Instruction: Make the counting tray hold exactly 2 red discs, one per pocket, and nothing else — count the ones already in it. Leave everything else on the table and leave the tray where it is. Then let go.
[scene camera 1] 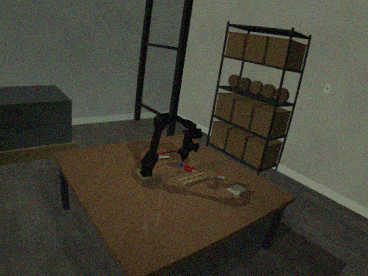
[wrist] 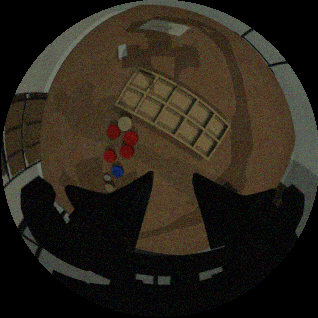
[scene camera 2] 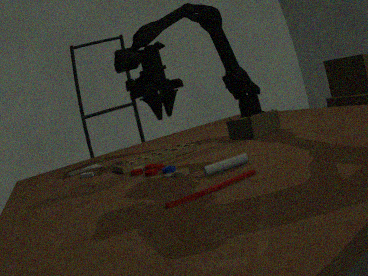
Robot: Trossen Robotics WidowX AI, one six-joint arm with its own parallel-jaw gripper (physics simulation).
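Note:
The counting tray [scene camera 1: 192,178] [wrist: 159,114] is pale, with two rows of pockets; no disc shows in its pockets in the wrist view. Several red discs lie loose on the table beside the tray, among them one red disc [wrist: 114,132], another red disc [wrist: 131,138] and a third red disc [wrist: 127,151]. A cream disc [wrist: 124,123] lies between them and the tray's near edge. A blue disc [wrist: 117,171] [scene camera 2: 169,170] lies on their other side. My gripper [scene camera 1: 184,159] [scene camera 2: 164,117] [wrist: 172,175] is part open and empty, high above the table.
Small grey [wrist: 107,177] and beige [wrist: 109,188] pieces lie past the blue disc. A white cylinder [scene camera 2: 226,164] and a red rod [scene camera 2: 210,190] lie near the arm's base. A small white block [wrist: 122,51] and a pale flat square [scene camera 1: 237,189] lie beyond the tray.

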